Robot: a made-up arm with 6 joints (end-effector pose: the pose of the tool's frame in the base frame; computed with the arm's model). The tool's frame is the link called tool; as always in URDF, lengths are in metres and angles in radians.
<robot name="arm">
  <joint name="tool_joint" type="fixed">
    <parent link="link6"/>
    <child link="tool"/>
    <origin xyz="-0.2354 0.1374 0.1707" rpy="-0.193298 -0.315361 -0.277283"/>
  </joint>
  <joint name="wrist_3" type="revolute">
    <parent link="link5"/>
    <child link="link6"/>
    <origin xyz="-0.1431 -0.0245 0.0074" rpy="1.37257 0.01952 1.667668"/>
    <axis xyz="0 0 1"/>
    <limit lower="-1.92" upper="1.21"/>
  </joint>
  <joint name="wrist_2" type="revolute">
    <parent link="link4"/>
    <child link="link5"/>
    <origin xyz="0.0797 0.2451 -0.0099" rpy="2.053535 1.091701 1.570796"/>
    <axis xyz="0 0 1"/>
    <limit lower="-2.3" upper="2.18"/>
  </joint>
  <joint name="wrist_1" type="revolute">
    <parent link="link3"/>
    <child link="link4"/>
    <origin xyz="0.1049 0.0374 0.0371" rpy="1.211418 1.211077 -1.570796"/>
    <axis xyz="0 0 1"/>
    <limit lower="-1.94" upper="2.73"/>
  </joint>
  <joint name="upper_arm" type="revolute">
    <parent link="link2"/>
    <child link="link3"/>
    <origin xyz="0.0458 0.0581 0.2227" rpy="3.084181 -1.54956 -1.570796"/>
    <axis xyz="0 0 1"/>
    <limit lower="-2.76" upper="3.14"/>
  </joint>
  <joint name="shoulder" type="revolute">
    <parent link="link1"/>
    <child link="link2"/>
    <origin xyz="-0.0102 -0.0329 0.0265" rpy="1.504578 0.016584 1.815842"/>
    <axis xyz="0 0 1"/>
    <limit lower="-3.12" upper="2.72"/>
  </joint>
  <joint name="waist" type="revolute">
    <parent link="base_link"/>
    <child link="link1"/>
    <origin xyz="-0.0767 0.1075 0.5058" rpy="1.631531 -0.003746 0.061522"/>
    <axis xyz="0 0 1"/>
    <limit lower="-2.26" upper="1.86"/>
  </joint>
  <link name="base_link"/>
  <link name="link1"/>
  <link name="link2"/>
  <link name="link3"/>
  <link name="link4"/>
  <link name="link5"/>
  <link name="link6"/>
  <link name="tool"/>
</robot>
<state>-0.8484 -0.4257 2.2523 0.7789 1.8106 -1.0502</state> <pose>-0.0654 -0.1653 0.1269 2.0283 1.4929 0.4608</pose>
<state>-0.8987 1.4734 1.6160 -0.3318 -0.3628 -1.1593</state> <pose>-0.0987 0.1309 -0.0197 -1.7602 -0.9288 0.1953</pose>
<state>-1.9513 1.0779 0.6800 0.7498 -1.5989 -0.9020</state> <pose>-0.1668 -0.0845 -0.0801 -0.7918 -1.2943 0.9538</pose>
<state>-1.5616 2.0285 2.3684 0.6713 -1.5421 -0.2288</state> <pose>-0.0617 0.2927 0.1654 -0.0053 -1.3577 -0.0180</pose>
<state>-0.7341 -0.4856 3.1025 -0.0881 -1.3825 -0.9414</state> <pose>-0.0019 -0.2805 0.5168 -0.0384 0.1083 2.1997</pose>
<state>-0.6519 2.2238 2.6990 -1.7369 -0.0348 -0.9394</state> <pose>-0.2013 -0.1021 0.1624 -1.5401 -1.3313 1.2445</pose>
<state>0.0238 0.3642 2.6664 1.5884 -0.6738 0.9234</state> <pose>-0.0172 0.0109 0.5894 -1.7369 -1.8554 1.5115</pose>
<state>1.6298 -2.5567 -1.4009 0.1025 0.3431 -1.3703</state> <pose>-0.0097 0.4580 0.5726 -1.7637 0.4673 -0.4199</pose>
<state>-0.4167 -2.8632 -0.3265 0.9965 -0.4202 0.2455</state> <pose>0.2832 0.1908 0.3420 -0.8114 1.4436 -0.2141</pose>
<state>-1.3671 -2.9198 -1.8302 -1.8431 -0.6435 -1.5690</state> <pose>0.0474 0.4031 -0.0740 -0.2687 -2.3392 -0.3242</pose>
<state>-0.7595 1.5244 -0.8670 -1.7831 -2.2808 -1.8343</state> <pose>0.3259 0.0456 -0.0080 -1.1386 0.2392 -2.7316</pose>
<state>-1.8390 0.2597 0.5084 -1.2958 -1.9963 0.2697</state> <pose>-0.0483 -0.1682 0.4667 -0.8291 1.1234 2.1390</pose>
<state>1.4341 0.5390 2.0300 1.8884 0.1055 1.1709</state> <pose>-0.0272 0.1118 0.3747 -2.1877 -1.8814 -1.1482</pose>
